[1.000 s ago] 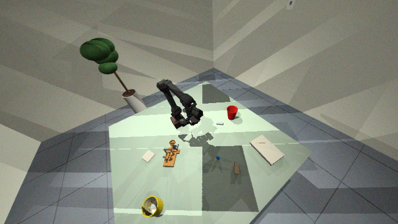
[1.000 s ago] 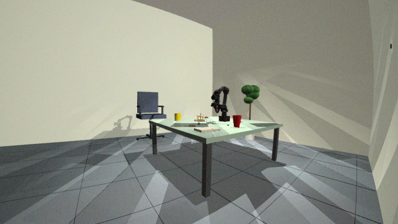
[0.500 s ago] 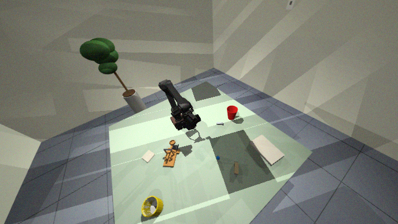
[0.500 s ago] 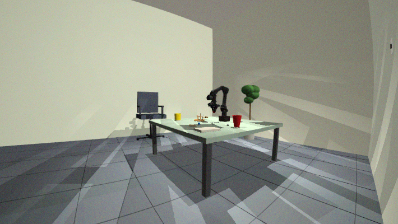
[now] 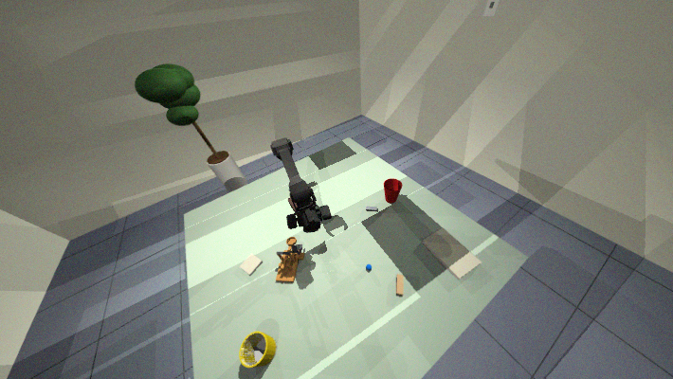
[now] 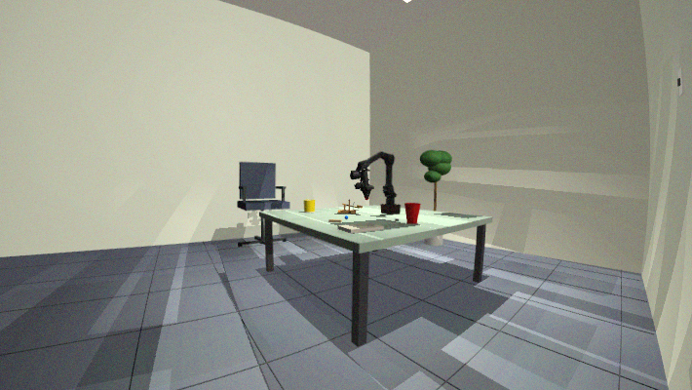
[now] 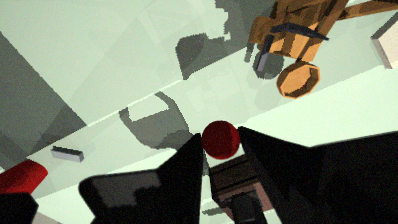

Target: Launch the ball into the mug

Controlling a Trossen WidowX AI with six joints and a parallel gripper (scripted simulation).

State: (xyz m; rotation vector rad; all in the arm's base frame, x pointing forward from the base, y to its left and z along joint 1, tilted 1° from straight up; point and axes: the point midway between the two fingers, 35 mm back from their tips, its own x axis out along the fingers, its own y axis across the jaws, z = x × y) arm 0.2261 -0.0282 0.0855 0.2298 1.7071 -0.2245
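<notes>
Now: the orange catapult 30 mm ahead of my gripper tip, 140 mm to the right of it and 70 mm below it. Round my gripper tip: blue ball: 270 mm ahead, 130 mm to the left, 110 mm below; then red ball: 10 mm above; then white card: 60 mm behind, 330 mm to the right, 120 mm below.
</notes>
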